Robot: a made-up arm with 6 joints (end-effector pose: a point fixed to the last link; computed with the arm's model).
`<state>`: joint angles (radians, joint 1 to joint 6).
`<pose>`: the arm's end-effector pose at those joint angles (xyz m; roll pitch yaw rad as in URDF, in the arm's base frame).
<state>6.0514 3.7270 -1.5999 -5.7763 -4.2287 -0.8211</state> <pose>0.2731 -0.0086 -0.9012 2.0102 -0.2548 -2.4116</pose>
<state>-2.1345 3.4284 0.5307 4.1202 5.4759 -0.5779</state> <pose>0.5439 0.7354 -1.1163 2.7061 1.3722 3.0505</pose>
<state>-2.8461 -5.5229 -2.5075 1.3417 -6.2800 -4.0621</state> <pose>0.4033 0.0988 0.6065 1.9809 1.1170 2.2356</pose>
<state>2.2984 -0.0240 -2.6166 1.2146 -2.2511 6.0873</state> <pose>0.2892 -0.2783 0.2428 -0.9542 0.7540 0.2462</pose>
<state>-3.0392 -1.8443 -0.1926 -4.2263 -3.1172 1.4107</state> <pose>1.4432 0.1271 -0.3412 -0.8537 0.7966 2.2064</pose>
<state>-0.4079 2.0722 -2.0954 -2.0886 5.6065 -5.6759</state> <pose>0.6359 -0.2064 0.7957 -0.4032 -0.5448 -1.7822</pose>
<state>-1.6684 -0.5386 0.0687 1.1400 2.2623 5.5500</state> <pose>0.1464 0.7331 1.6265 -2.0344 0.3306 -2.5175</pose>
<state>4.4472 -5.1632 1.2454 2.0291 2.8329 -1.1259</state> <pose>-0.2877 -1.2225 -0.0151 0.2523 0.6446 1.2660</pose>
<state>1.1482 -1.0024 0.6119 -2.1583 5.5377 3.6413</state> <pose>-0.4555 -0.8564 1.5047 -0.0629 0.6020 2.4884</pose>
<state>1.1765 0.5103 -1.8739 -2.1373 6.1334 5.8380</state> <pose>-0.2443 -0.5039 1.0869 1.0859 0.9216 -0.9233</pose>
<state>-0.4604 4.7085 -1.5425 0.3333 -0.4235 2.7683</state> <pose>-0.6683 0.3457 -0.7242 2.9805 -0.3683 -0.3886</pose>
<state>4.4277 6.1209 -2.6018 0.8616 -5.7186 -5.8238</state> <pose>0.1889 0.4582 0.1076 -2.4346 -0.5277 -0.3208</pose>
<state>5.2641 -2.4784 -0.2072 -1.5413 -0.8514 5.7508</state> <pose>-0.3912 0.7844 -1.2054 3.0739 0.9238 -2.3296</pose>
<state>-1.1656 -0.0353 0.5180 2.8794 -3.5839 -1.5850</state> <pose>0.1557 -0.2846 1.7145 -2.2297 0.1094 0.1806</pose>
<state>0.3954 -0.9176 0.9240 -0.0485 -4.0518 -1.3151</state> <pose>-0.5045 -0.1890 1.5173 -2.2539 0.1997 -1.3842</pose>
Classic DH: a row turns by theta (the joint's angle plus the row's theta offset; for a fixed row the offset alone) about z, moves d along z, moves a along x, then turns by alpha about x. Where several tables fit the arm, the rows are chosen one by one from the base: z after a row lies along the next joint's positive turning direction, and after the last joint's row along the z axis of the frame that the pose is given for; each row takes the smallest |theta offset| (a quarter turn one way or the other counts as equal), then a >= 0, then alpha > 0; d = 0 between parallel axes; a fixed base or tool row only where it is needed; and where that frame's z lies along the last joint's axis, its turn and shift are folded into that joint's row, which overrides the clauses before.
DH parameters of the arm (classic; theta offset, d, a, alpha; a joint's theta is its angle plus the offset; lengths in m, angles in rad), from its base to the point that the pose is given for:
joint 1: 0 0.2243 0 -1.5708
joint 2: -1.5708 0 0.7578 0
joint 3: 1.5708 0.0227 0 1.5708
joint 4: 0 0.878 0 -1.5708
joint 5: 0 0 0 1.5708
joint 6: 0 0.0736 0 0

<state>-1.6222 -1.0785 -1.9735 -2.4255 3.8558 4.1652</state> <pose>0.0942 0.7738 -0.2334 -0.5992 -0.2659 -1.2104</pose>
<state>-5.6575 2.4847 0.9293 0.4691 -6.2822 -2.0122</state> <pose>0.1542 0.1395 -1.2923 2.8684 -0.0071 -0.9719</pose>
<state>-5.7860 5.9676 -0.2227 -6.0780 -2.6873 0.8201</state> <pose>-0.6041 -0.3095 1.6255 -3.1245 0.1274 3.0005</pose>
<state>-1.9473 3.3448 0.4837 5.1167 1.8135 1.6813</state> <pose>0.2248 0.6856 -1.1653 -1.0526 -0.5274 0.7561</pose>
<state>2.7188 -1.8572 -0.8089 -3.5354 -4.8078 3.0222</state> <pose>0.9567 -0.4861 -0.8076 2.9967 1.0346 -0.1324</pose>
